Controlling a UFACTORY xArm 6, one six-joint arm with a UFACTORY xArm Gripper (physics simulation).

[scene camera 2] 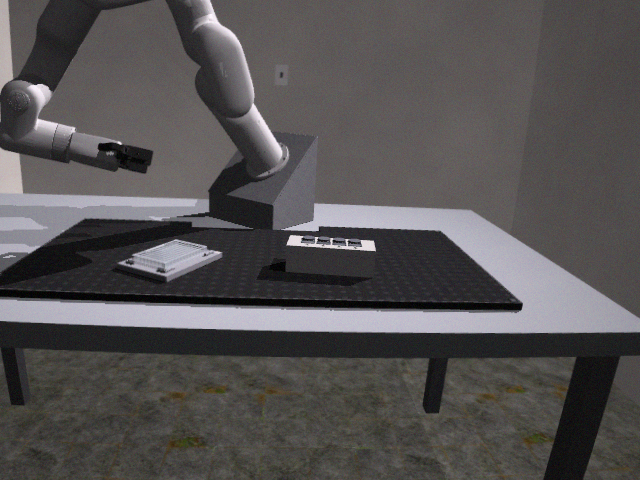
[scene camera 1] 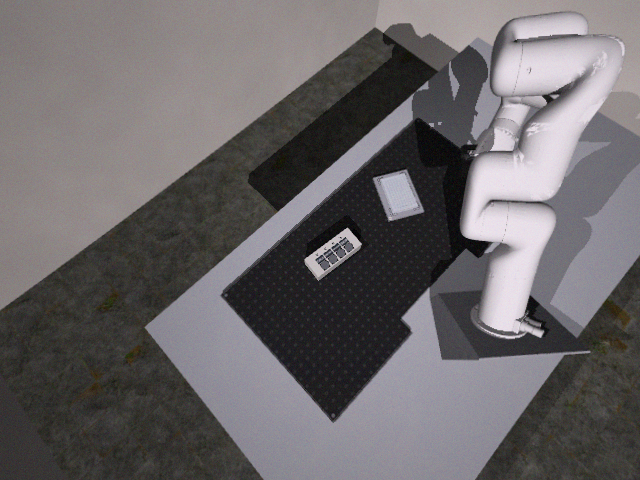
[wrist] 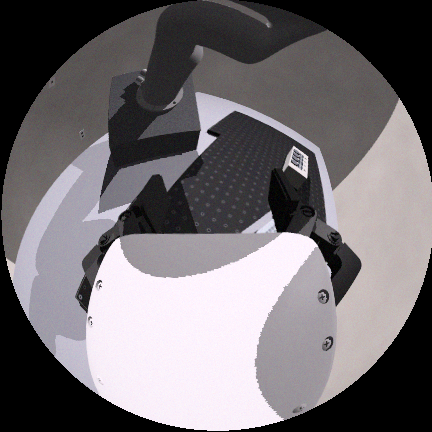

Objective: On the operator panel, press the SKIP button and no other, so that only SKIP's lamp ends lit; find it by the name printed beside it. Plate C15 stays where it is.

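Seen in the pictures: gripper, fingertip midpoint: (scene camera 2: 149,162) (wrist: 216,184); arm's base, link origin: (scene camera 2: 268,161) (scene camera 1: 498,321) (wrist: 158,93).
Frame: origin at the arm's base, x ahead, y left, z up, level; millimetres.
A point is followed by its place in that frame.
The operator panel (scene camera 1: 333,254) @[z -90, x 440, y 80 mm] (scene camera 2: 330,259) @[z -116, x 481, y 61 mm] (wrist: 297,161) @[z -89, x 425, y 29 mm] is a white-topped box with a row of several dark buttons, standing on the dark mat. Its printed names are too small to read, so I cannot tell which button is SKIP. No lit lamp can be made out. Plate C15 (scene camera 1: 399,194) @[z -122, x 392, y -226 mm] (scene camera 2: 169,257) @[z -122, x 433, y -233 mm] is a clear, gridded plate on a pale base, apart from the panel; part of it shows in the wrist view (wrist: 266,226) @[z -120, x 343, y -207 mm], behind a finger. My gripper (scene camera 2: 139,158) @[z 23, x 225, y -286 mm] (wrist: 216,184) @[z 23, x 225, y -286 mm] is open and empty, raised in the air away from the panel and plate; in scene camera 1 the arm mostly hides it.
The dark perforated mat (scene camera 1: 330,356) @[z -146, x 281, y 312 mm] (scene camera 2: 439,289) @[z -146, x 571, y 244 mm] (wrist: 235,150) @[z -146, x 245, y 39 mm] lies on the pale table (scene camera 1: 206,351) @[z -159, x 575, y 510 mm] (scene camera 2: 527,258) @[z -159, x 380, y 573 mm]. The arm stands on a grey wedge-shaped base (scene camera 1: 454,330) @[z -26, x 68, y 76 mm] (scene camera 2: 292,201) @[z -91, x 86, y 55 mm] (wrist: 155,135) @[z -89, x 47, y -82 mm] beside the mat. The arm's shadow falls across part of the mat.
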